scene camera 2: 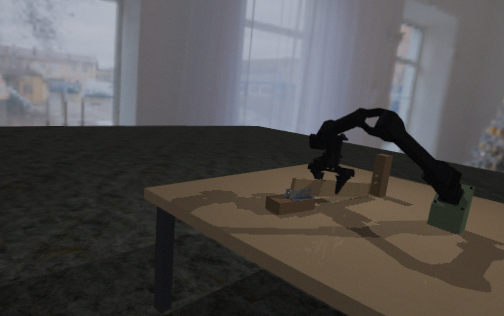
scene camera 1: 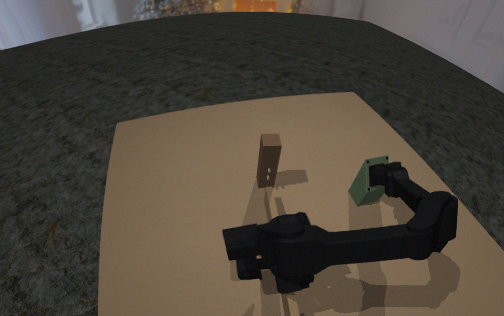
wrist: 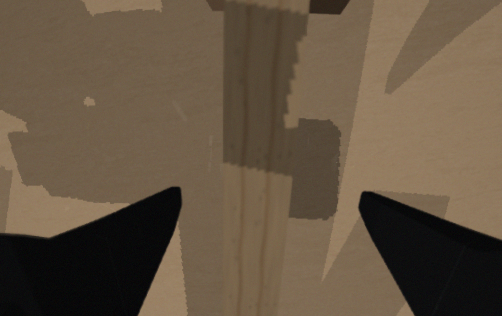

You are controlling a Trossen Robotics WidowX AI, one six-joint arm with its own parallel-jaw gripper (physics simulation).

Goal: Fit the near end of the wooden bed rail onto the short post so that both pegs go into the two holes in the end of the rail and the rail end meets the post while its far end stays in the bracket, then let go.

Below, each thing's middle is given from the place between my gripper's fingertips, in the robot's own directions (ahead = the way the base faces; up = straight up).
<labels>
The wooden bed rail (wrist: pixel 263 60) lies 1 cm behind my hand, 4 cm to the right of it and 1 cm above it. The rest, counted from my hand: short wooden post (scene camera 1: pixel 270 145): 5 cm behind, 32 cm to the right, 5 cm above.
</labels>
